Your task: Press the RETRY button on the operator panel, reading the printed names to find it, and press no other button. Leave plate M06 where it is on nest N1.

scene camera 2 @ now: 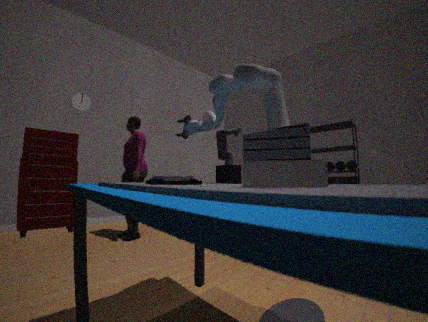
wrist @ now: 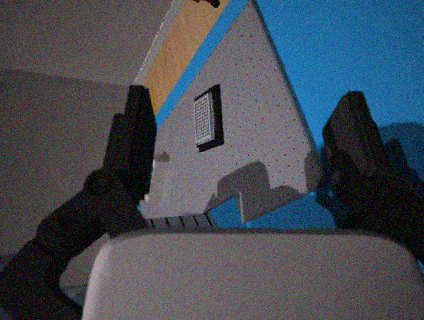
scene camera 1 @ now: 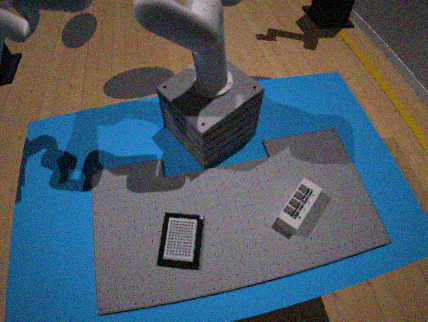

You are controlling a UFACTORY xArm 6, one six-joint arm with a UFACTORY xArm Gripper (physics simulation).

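Pixels of known places: gripper, fingertip midpoint: (scene camera 2: 177,128) (wrist: 243,108); arm's base at its link origin: (scene camera 2: 280,134) (scene camera 1: 213,82).
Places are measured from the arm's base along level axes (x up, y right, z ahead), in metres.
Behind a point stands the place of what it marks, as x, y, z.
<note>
The operator panel (scene camera 1: 306,202) @(-0.157, -0.207, 0.397) is a pale box set at an angle on the right of the pegboard; its face has a row of several dark square buttons. The printed names are too small and grainy to read. The white gridded plate (scene camera 1: 180,239) @(-0.184, 0.186, 0.419) (wrist: 203,120) @(-0.184, 0.192, 0.407) lies in the black-rimmed nest (scene camera 1: 179,265) @(-0.198, 0.203, 0.490) (wrist: 218,120) @(-0.198, 0.237, 0.380), at the left of the board in scene camera 1; its label cannot be read. My gripper (scene camera 2: 181,127) @(0.138, 0.669, 0.079) (wrist: 243,108) @(0.138, 0.669, 0.079) is open and empty, high above the board and apart from both panel and plate. It does not show in scene camera 1.
The grey pegboard (scene camera 1: 240,200) @(-0.210, -0.020, 0.323) (wrist: 250,75) @(-0.210, 0.379, 0.416) lies on the blue table top (scene camera 1: 50,250) @(-0.222, 0.610, 0.374) (wrist: 350,50) @(-0.223, 0.592, 0.300). My arm's block pedestal (scene camera 1: 232,130) @(-0.102, -0.037, 0.125) stands at the board's back edge, in a notch. A person (scene camera 2: 134,155) stands beyond the table, near a red cabinet (scene camera 2: 48,180).
</note>
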